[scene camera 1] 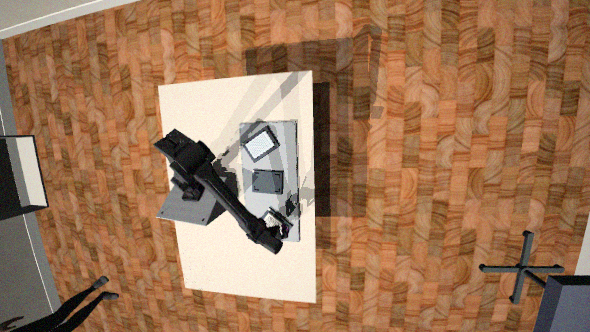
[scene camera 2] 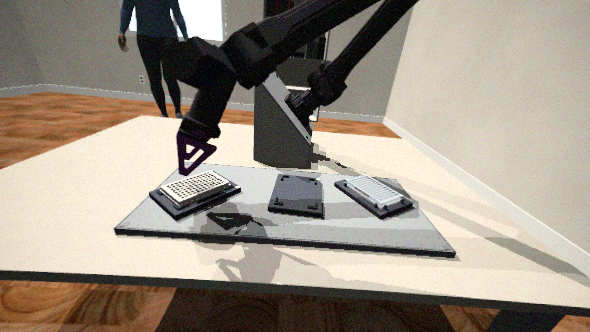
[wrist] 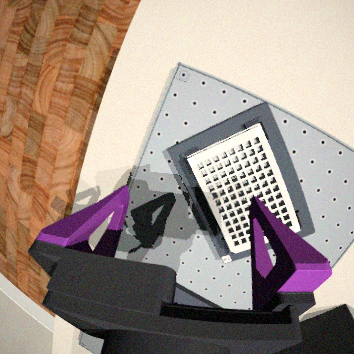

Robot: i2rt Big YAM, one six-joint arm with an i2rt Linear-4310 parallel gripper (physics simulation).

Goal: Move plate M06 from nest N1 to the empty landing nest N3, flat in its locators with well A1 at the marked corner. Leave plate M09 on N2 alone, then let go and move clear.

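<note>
A cream plate with square wells (scene camera 1: 273, 219) (scene camera 2: 196, 187) (wrist: 235, 185) sits in a dark nest (scene camera 2: 177, 210) (wrist: 287, 170) at the left of the board in scene view 2. The empty dark nest (scene camera 1: 267, 181) (scene camera 2: 296, 195) with corner locators is in the middle. A paler white plate (scene camera 1: 260, 144) (scene camera 2: 377, 191) sits in the nest at the right. I cannot read the labels or a marked corner. My gripper (scene camera 1: 285, 229) (scene camera 2: 186, 171) (wrist: 188, 196) is open and empty above the cream plate's nest. In the wrist view one finger overlaps the plate, the other is left of the board.
The nests stand on a grey perforated board (scene camera 1: 291, 167) (scene camera 2: 150, 222) (wrist: 200, 100) on a cream table (scene camera 1: 250, 275) (scene camera 2: 65, 220) (wrist: 230, 40). The arm's grey base (scene camera 1: 185, 210) (scene camera 2: 280, 130) stands behind the board. A person (scene camera 2: 159, 45) stands in the background.
</note>
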